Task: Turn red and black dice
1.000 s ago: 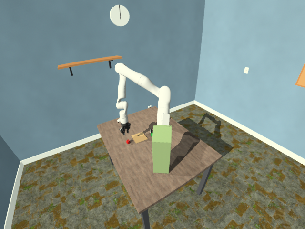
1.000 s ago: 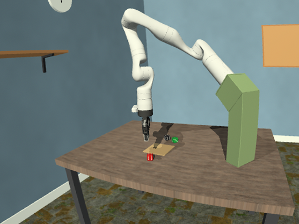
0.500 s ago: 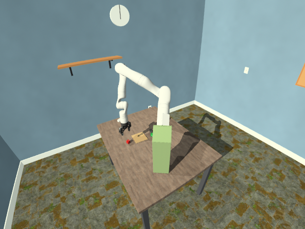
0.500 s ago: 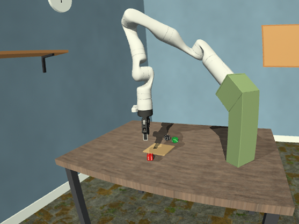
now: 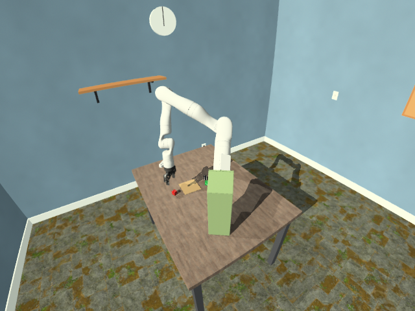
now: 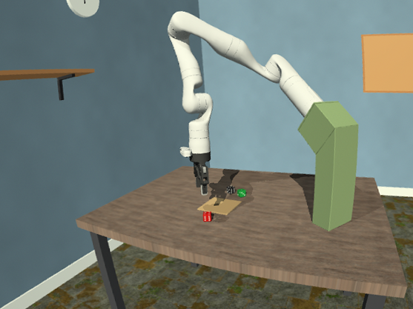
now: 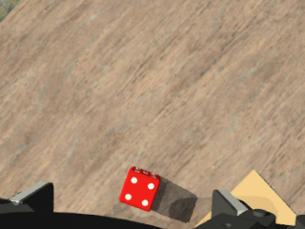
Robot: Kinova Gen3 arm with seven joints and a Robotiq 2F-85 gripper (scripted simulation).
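Now: hand 110 mm above the red die, 10 mm to the left of it and 10 mm past it. Round my hand: black die: 300 mm to the right, 110 mm below, 10 mm ahead; tan mat: 150 mm to the right, 130 mm below; green die: 280 mm to the right, 110 mm below, 50 mm behind.
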